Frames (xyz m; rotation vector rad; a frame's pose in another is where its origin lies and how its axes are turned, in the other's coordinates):
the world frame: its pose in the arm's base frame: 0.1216 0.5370 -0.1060 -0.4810 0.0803 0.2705
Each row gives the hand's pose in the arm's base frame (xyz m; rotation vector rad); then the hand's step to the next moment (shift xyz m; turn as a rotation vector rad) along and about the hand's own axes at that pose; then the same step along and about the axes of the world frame.
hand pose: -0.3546 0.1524 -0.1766 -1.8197 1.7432 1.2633
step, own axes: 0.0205 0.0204 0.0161 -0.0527 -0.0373 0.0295
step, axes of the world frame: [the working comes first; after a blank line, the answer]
step, axes of the arm's base frame: -0.0275 -0.0052 -0.0177 0.0307 0.0631 0.0111

-0.0252 0.0110 -0.0184 0.0429 0.0403 0.0397
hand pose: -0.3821 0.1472 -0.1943 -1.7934 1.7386 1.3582
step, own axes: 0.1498 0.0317 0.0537 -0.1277 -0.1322 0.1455
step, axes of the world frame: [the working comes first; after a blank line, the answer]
step, axes of the arm's base frame: -0.0770 -0.0584 -0.1303 0.0814 0.2182 -0.0269

-0.0697 0.0295 -0.1435 0.1339 0.1754 0.0791
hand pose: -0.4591 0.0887 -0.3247 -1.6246 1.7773 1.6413
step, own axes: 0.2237 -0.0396 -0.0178 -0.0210 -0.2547 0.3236
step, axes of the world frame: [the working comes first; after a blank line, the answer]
step, axes of the arm's base frame: -0.0405 -0.1266 -0.1851 0.0548 0.3327 -0.2374

-0.0432 -0.0141 -0.2233 0.1650 0.3741 -0.0538
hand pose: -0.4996 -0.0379 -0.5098 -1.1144 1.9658 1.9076
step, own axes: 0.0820 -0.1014 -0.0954 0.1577 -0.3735 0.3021
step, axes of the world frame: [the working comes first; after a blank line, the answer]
step, axes of the arm's base frame: 0.0392 -0.1079 -0.1137 0.0103 0.2579 -0.4347

0.0279 -0.0520 -0.1504 0.1319 0.4107 -0.2638
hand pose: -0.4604 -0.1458 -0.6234 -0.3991 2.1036 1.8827
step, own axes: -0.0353 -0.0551 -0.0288 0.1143 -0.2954 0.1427
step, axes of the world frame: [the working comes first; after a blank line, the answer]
step, axes of the arm's base frame: 0.0532 -0.0341 -0.0335 0.0148 0.1085 -0.3297

0.0477 -0.0288 -0.0449 0.0861 0.2353 -0.2406
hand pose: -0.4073 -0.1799 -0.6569 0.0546 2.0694 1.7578
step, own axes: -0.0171 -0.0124 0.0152 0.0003 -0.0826 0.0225
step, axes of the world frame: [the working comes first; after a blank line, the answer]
step, axes of the arm's base frame: 0.0237 0.0067 -0.0085 0.0270 0.0047 -0.0811

0.0255 0.0029 -0.0041 0.0384 0.0327 -0.0692
